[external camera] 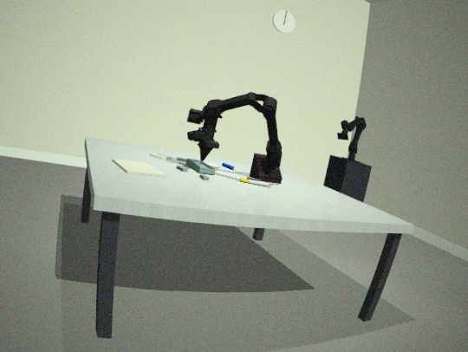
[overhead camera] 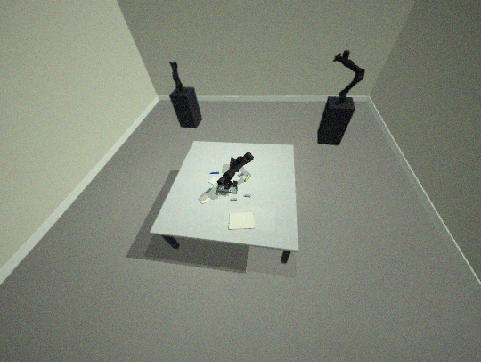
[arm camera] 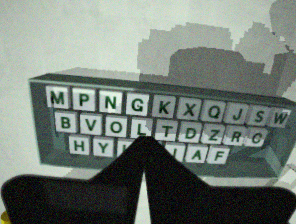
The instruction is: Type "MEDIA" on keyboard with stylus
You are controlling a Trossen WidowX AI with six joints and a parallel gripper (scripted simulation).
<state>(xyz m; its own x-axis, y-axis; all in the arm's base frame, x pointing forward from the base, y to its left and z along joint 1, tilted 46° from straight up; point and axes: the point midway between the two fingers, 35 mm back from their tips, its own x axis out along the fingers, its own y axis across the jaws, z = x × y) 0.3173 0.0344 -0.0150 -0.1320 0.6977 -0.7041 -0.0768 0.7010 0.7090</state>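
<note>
Right now the blue stylus is 21 cm behind my gripper tip, 20 cm to the right of it and 3 cm below it. From my gripper tip the other things lie so: yellow-tipped pen: 19 cm behind, 14 cm to the left, 3 cm below.
</note>
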